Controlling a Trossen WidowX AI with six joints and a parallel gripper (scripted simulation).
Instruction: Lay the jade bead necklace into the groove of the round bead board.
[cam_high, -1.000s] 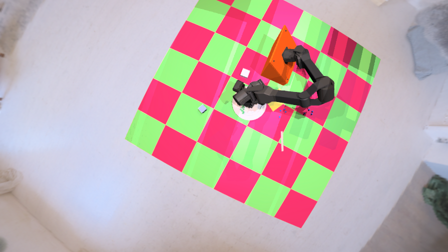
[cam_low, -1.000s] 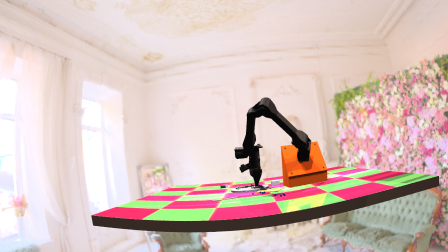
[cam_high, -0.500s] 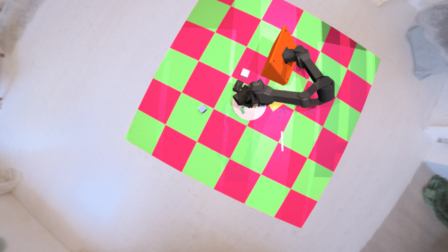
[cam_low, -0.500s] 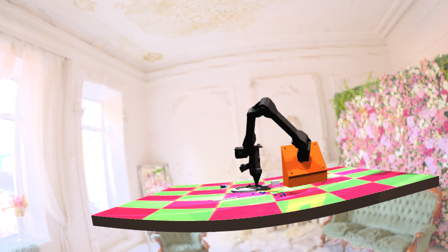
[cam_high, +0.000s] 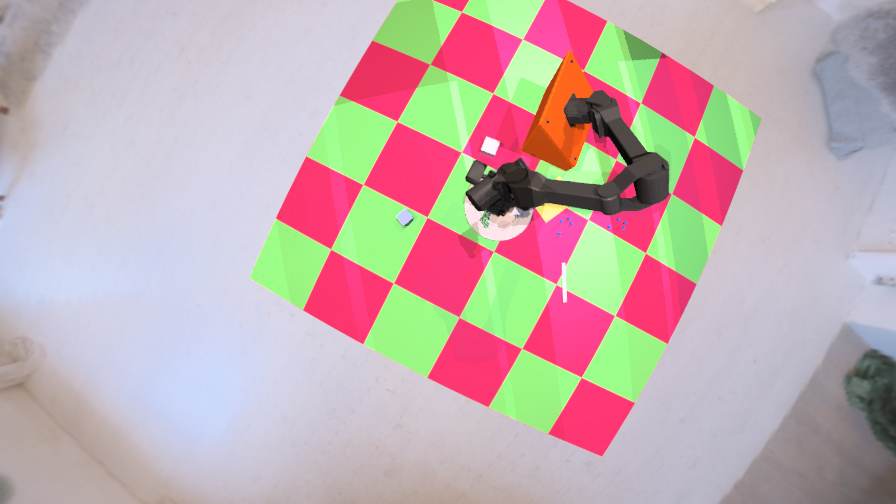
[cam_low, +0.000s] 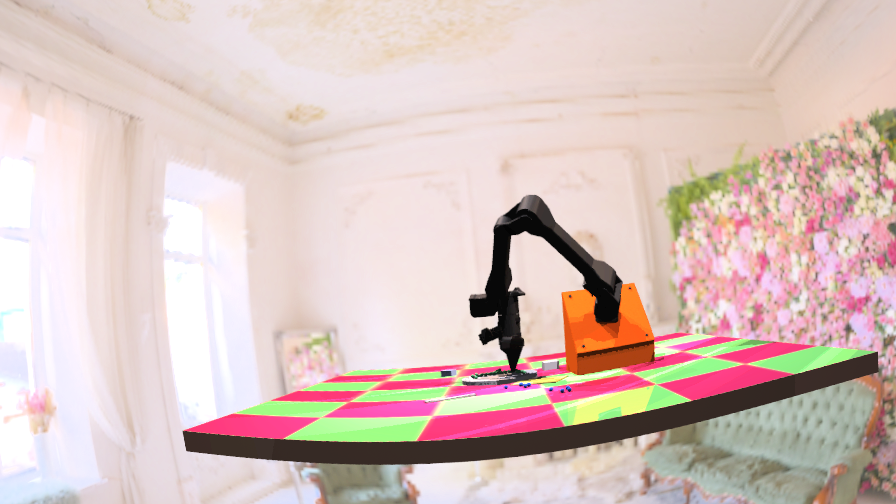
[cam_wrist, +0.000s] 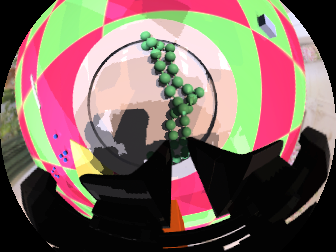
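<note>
The round bead board lies 3 cm to the left of my gripper tip, 3 cm ahead of it and 1 cm below it. Also, from my gripper tip: pale blue cube: 21 cm ahead, 18 cm to the right, 1 cm below; white cube: 10 cm behind, 9 cm to the right; yellow patch: 15 cm to the left, 8 cm behind, 1 cm below.
</note>
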